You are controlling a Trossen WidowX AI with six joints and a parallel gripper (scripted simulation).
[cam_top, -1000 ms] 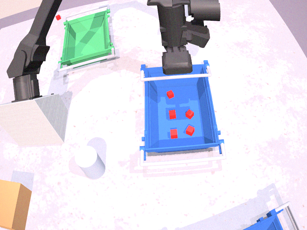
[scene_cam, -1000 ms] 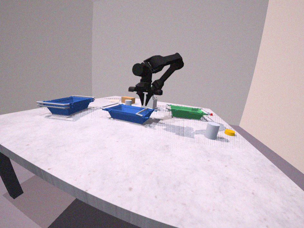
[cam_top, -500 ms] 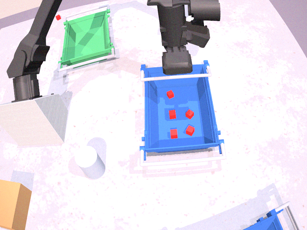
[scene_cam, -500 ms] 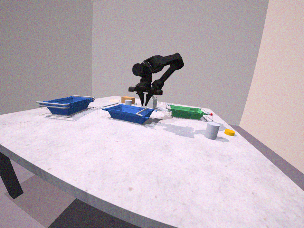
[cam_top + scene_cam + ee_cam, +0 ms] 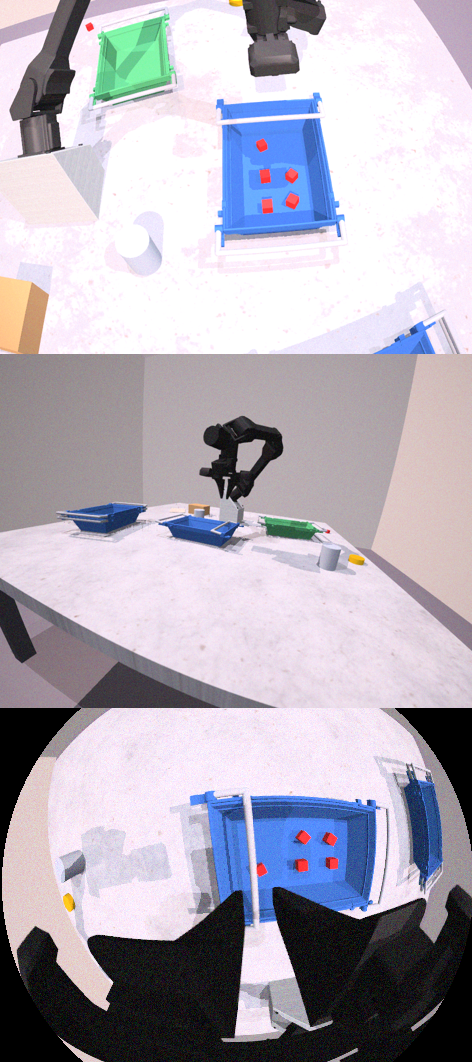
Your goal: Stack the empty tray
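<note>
My gripper tip is now 310 mm past the green tray, 220 mm to the right of it and 120 mm above it. From my gripper tip the other things lie so: orange box (420 mm behind, 370 mm to the right, 130 mm below); yellow disc (90 mm behind, 490 mm to the left, 150 mm below); red cube (520 mm behind, 450 mm to the left, 160 mm below).
</note>
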